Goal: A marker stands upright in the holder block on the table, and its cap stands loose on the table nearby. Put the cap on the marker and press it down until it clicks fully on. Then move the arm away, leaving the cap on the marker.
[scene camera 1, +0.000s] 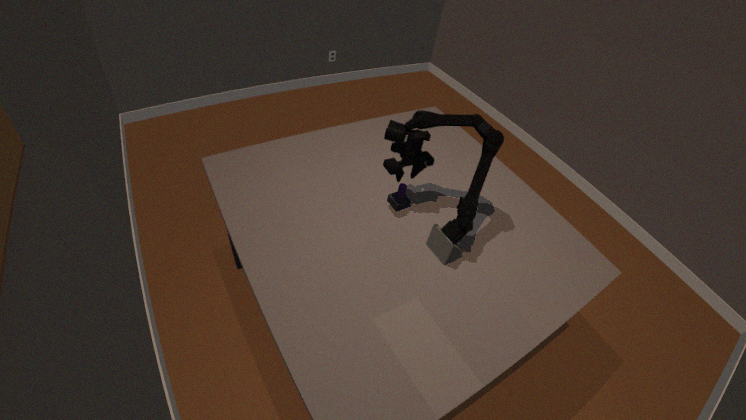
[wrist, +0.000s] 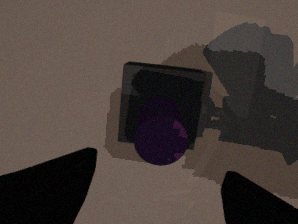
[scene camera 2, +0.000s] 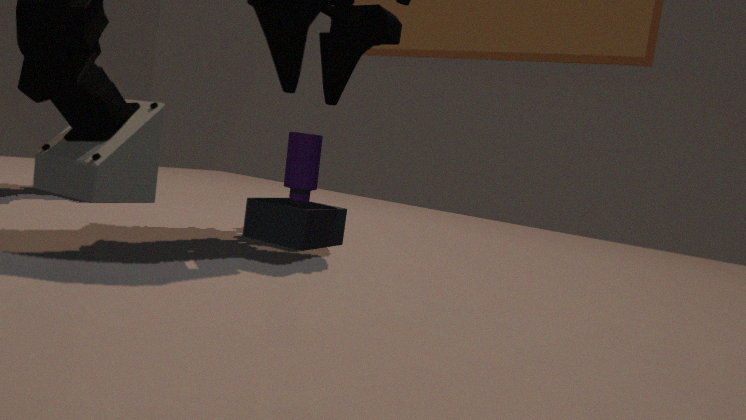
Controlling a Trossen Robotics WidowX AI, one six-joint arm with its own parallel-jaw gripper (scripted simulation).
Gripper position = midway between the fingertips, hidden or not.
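My gripper [scene camera 2: 310,99], [scene camera 1: 404,179], [wrist: 161,170]: open, holding nothing.
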